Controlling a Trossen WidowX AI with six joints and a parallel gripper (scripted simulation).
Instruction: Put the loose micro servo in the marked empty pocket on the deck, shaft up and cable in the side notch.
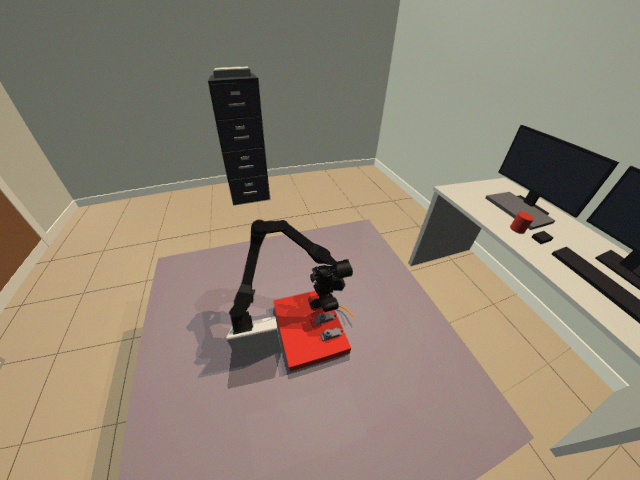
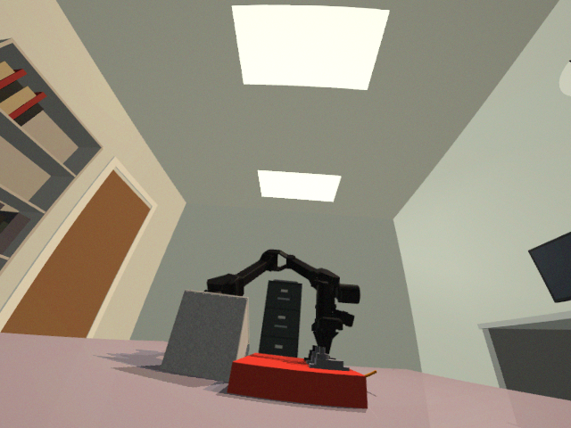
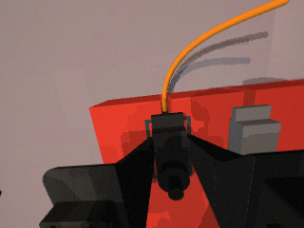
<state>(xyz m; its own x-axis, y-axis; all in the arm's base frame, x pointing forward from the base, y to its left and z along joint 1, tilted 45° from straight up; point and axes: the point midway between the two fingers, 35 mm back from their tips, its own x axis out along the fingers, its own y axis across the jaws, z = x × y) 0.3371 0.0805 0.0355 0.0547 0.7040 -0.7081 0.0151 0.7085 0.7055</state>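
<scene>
Now: the red deck 130 mm behind my gripper tip, 70 mm to the right of it and 30 mm below it.
</scene>
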